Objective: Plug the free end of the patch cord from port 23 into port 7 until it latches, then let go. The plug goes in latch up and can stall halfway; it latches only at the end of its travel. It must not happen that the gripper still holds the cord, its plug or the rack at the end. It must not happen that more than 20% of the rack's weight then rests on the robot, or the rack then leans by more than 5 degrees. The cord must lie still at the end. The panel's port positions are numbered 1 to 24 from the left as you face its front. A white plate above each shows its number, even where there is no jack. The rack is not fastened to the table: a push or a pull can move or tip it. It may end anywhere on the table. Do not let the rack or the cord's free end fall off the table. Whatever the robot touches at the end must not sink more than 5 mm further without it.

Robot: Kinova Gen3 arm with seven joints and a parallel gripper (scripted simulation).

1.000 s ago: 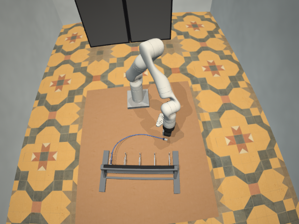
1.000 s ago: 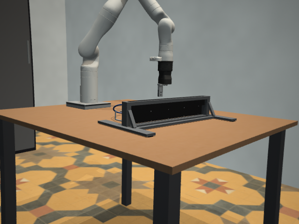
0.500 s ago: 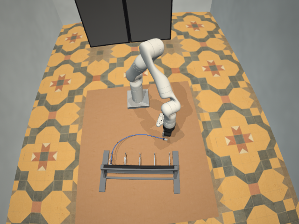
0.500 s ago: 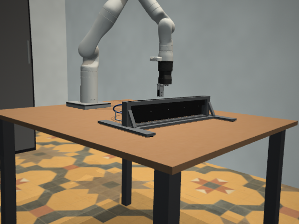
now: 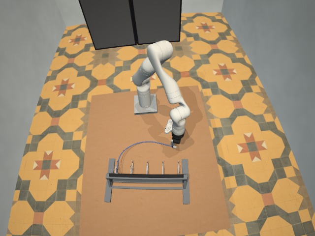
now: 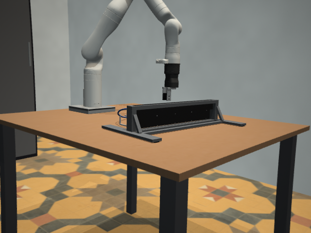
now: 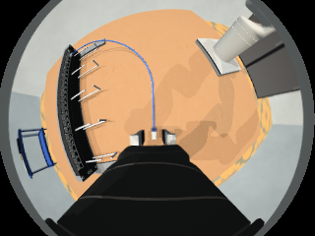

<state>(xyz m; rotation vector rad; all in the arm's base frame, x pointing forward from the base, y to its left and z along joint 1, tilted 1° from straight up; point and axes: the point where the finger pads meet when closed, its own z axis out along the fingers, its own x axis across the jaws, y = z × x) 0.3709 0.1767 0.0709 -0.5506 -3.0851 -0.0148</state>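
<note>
My gripper is now 10 mm to the right of the patch cord plug and 90 mm above it.
</note>
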